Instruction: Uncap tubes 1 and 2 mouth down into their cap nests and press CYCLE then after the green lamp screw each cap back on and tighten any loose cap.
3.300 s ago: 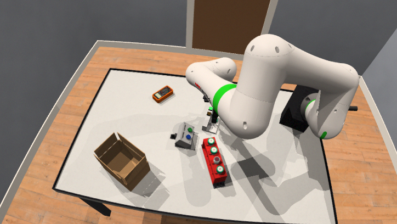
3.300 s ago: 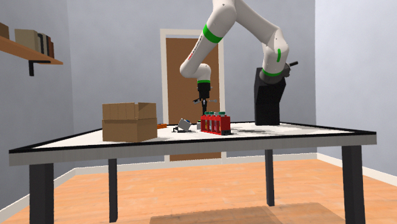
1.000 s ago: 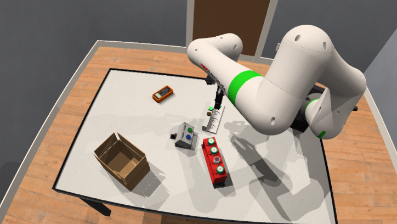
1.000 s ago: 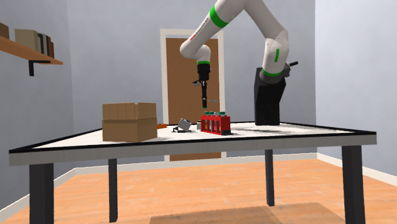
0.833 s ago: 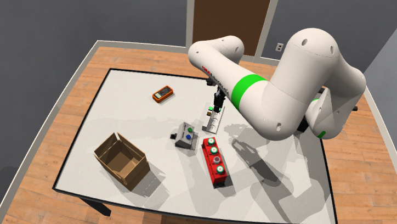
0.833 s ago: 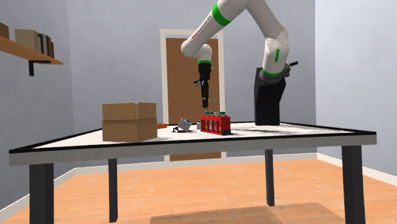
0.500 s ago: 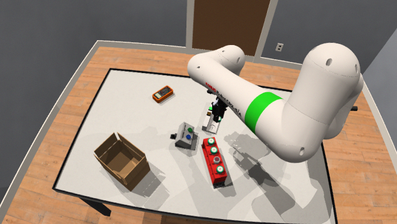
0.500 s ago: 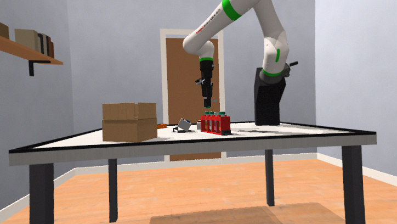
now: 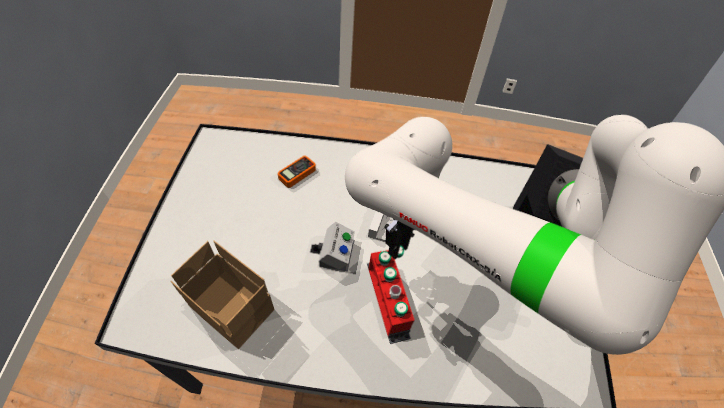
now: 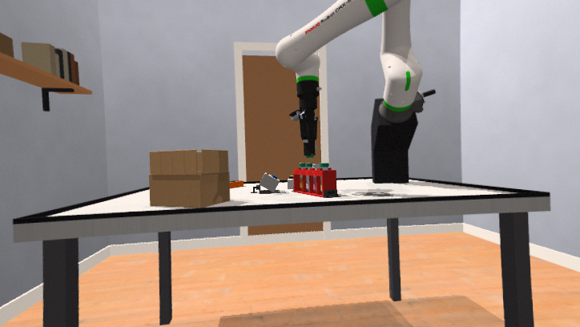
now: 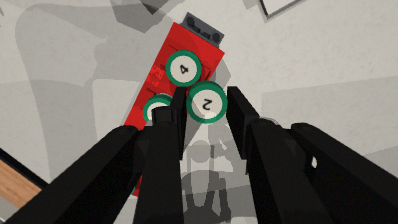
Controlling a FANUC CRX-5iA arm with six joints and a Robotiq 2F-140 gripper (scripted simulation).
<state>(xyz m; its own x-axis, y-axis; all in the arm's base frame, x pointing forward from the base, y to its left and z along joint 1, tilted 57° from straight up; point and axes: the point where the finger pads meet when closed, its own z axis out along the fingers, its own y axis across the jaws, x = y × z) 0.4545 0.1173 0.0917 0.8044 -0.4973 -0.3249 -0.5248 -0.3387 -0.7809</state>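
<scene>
The cap 3 is 70 mm below my hand, 50 mm to the left of it and 10 mm ahead of it. Also, from my hand: cap 1 (140 mm to the left, 70 mm below, 40 mm behind); then cap 2 (30 mm below); then cap 4 (70 mm below, 30 mm ahead, 10 mm to the left).
</scene>
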